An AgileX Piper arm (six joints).
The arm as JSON. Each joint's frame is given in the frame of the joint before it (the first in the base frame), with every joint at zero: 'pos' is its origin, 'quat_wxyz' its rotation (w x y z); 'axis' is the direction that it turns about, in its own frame. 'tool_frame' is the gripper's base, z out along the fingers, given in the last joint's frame.
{
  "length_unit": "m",
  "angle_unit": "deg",
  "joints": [
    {
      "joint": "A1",
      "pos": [
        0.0,
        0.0,
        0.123
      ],
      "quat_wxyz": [
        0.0,
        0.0,
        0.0,
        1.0
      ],
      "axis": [
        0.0,
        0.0,
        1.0
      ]
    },
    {
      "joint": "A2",
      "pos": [
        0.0,
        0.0,
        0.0
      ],
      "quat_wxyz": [
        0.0,
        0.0,
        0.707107,
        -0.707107
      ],
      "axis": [
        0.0,
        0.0,
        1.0
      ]
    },
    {
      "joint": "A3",
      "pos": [
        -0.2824,
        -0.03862,
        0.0
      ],
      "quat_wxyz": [
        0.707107,
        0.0,
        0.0,
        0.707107
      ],
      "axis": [
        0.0,
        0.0,
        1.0
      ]
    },
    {
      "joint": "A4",
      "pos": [
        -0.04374,
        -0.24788,
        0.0
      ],
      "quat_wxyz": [
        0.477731,
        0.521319,
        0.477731,
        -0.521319
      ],
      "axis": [
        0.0,
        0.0,
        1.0
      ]
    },
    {
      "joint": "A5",
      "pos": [
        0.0,
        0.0,
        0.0
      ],
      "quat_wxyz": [
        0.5,
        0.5,
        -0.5,
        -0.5
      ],
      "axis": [
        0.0,
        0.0,
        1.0
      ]
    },
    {
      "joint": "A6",
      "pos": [
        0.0,
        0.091,
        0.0
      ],
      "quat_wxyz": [
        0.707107,
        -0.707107,
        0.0,
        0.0
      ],
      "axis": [
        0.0,
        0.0,
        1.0
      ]
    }
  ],
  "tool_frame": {
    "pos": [
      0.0,
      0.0,
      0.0
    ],
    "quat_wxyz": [
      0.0,
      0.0,
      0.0,
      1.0
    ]
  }
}
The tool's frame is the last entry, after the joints.
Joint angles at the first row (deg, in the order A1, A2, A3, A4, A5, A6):
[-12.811, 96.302, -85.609, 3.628, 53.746, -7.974]
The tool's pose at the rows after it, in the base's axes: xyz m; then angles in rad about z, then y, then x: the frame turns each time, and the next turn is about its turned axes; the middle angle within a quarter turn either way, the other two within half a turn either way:
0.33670 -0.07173 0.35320 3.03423 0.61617 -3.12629
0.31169 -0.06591 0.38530 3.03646 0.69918 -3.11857
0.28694 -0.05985 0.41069 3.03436 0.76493 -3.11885
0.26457 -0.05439 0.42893 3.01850 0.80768 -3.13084
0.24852 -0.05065 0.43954 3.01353 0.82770 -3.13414
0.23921 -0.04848 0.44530 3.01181 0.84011 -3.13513
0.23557 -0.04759 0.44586 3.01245 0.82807 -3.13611
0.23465 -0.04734 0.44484 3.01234 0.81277 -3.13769
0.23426 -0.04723 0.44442 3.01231 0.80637 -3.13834
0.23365 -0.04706 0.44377 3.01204 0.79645 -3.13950
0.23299 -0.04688 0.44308 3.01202 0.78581 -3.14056
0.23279 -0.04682 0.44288 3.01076 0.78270 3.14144
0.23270 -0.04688 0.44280 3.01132 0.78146 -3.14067
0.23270 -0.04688 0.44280 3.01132 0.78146 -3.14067
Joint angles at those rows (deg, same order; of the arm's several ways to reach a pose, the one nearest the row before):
[-12.811, 90.508, -85.609, 3.629, 54.947, -7.524]
[-12.810, 84.809, -85.609, 3.683, 55.869, -7.265]
[-12.810, 79.811, -85.606, 3.945, 57.111, -6.956]
[-12.810, 75.729, -85.608, 4.144, 58.767, -6.135]
[-12.811, 73.011, -85.608, 4.146, 60.337, -5.762]
[-12.809, 71.458, -85.608, 4.143, 61.177, -5.590]
[-12.810, 71.010, -85.609, 4.144, 62.319, -5.591]
[-12.812, 71.011, -85.609, 4.146, 63.200, -5.594]
[-12.811, 71.011, -85.610, 4.146, 63.568, -5.593]
[-12.811, 71.011, -85.609, 4.145, 64.139, -5.583]
[-12.811, 71.012, -85.609, 4.146, 64.751, -5.584]
[-12.809, 71.011, -85.608, 4.144, 64.930, -5.531]
[-12.812, 71.010, -85.608, 4.096, 64.997, -5.535]
[-12.812, 71.010, -85.608, 4.096, 64.997, -5.535]

